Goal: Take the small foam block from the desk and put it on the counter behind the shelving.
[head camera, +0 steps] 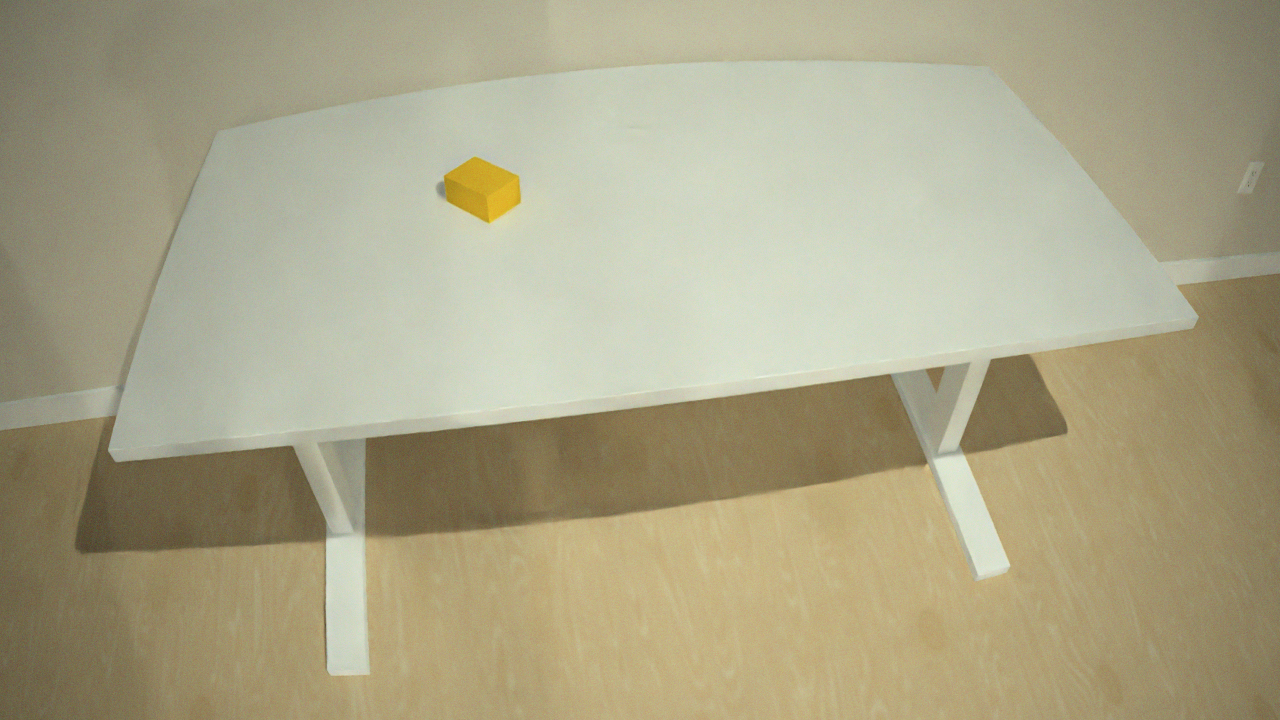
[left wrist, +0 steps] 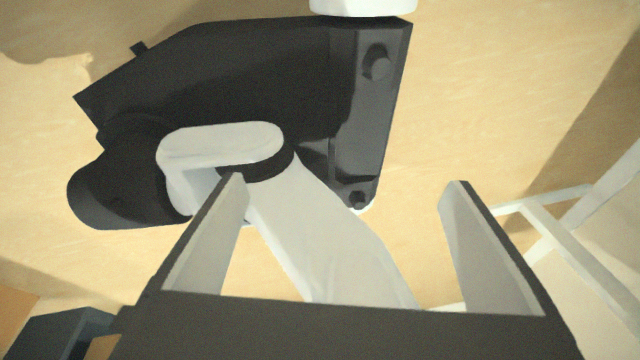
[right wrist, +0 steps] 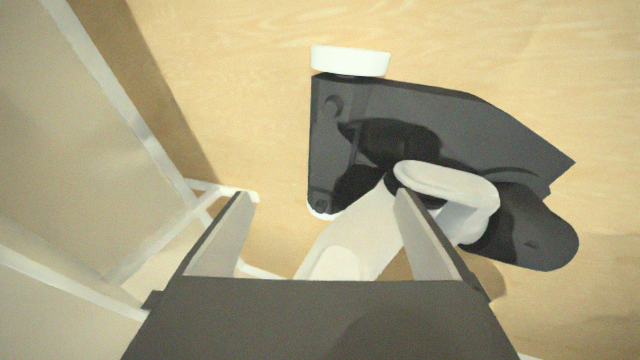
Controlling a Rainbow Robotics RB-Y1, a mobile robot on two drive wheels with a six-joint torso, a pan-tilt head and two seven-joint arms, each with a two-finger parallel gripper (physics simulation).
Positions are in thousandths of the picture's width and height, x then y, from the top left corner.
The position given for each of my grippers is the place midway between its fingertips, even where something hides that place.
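Labels:
My left gripper: out of frame in the head camera view, seen in the left wrist view (535, 526). My right gripper: out of frame in the head camera view, out of frame in the left wrist view, seen in the right wrist view (502, 554). Yellow foam block: out of frame in the left wrist view, out of frame in the right wrist view, seen in the head camera view (374, 260).

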